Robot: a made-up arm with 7 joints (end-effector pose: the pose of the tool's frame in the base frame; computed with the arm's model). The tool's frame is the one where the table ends. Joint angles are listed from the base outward.
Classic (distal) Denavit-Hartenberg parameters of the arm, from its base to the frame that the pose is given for. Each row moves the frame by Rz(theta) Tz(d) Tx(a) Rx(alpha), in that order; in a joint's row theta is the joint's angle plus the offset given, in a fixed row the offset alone. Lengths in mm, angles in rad.
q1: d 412, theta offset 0, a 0, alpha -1.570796
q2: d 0, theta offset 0, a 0, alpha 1.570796
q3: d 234, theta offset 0, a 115, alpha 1.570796
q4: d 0, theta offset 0, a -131, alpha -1.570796
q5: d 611, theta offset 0, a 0, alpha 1.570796
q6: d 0, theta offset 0, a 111, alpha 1.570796
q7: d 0, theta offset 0, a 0, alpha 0
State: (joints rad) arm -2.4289 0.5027 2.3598 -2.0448 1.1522 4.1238 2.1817
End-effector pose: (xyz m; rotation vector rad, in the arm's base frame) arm 0.5534 -0.1777 0.7336 1.0391 1.1859 -0.3575
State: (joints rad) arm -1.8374 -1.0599 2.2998 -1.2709 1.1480 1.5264 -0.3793
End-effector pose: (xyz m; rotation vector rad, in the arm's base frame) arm 0.7460 0.5727 0.2426 -2.5501 -0.9560 0.6550
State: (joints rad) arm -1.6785 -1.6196 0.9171 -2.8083 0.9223 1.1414 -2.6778
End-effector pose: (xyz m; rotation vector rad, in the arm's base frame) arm 0.3315 -0.4309 0.6730 -2.3955 -1.7443 -0.0789
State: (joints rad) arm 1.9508 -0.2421 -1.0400 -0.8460 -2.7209 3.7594 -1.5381
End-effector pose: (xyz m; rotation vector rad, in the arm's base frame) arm 0.3319 0.2630 1.0936 -1.1095 0.5975 0.0591
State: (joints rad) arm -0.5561 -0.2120 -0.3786 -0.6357 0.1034 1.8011 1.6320
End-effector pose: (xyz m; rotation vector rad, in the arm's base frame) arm 0.0760 -0.2313 1.3783 -0.5877 1.9782 -1.5059
